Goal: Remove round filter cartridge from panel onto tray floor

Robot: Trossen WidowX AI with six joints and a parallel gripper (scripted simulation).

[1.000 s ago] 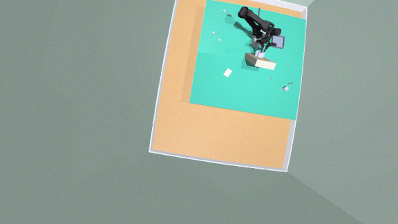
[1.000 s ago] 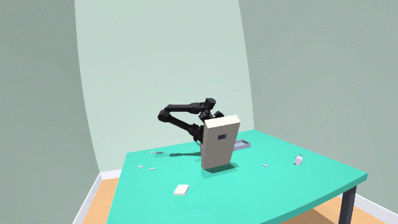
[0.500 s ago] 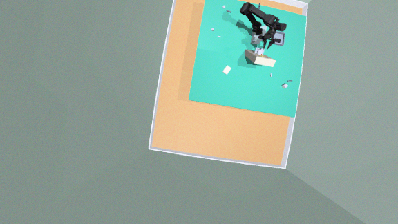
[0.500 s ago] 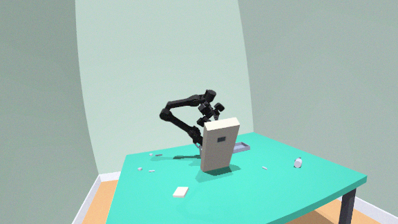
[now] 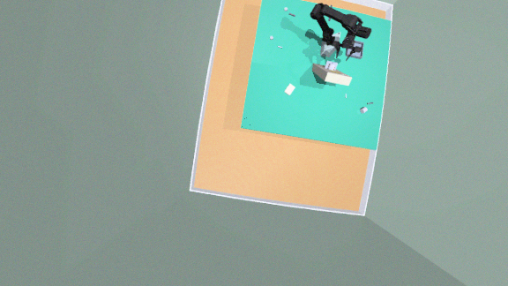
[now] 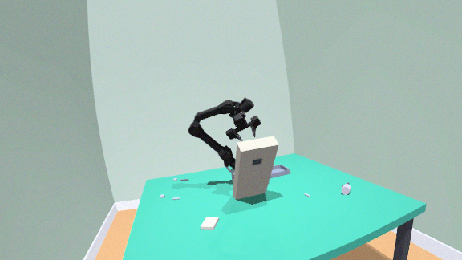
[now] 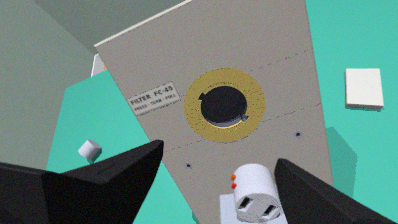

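The round grey filter cartridge lies 10 mm behind my gripper tip and 120 mm below it. Round my gripper tip: white flat block: 150 mm ahead, 280 mm to the right, 320 mm below; then beige service panel: 30 mm ahead, 10 mm to the right, 140 mm below; then grey tray: 320 mm behind, 290 mm to the left, 320 mm below.
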